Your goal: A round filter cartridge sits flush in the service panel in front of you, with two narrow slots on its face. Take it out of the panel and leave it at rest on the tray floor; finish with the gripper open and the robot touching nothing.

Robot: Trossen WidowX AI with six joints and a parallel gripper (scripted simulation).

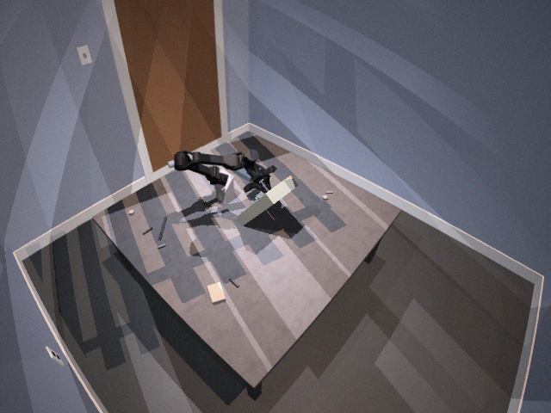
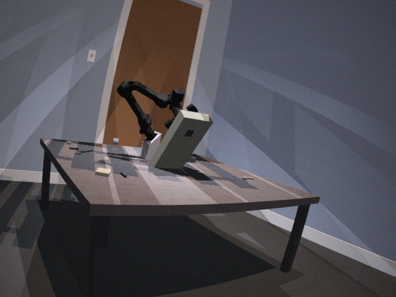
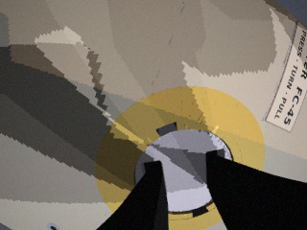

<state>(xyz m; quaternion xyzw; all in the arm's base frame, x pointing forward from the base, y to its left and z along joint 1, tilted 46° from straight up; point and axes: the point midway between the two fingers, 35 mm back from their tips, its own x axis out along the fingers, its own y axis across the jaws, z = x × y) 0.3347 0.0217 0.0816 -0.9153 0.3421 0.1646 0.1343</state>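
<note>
Right now the filter cartridge is 10 mm below my gripper tip and 10 mm ahead of it. Round my gripper tip: pale flat card (470 mm to the right, 230 mm below, 30 mm ahead); service panel (80 mm below, 40 mm behind, 10 mm to the left); blue-grey tray (370 mm behind, 330 mm to the left, 230 mm below).
</note>
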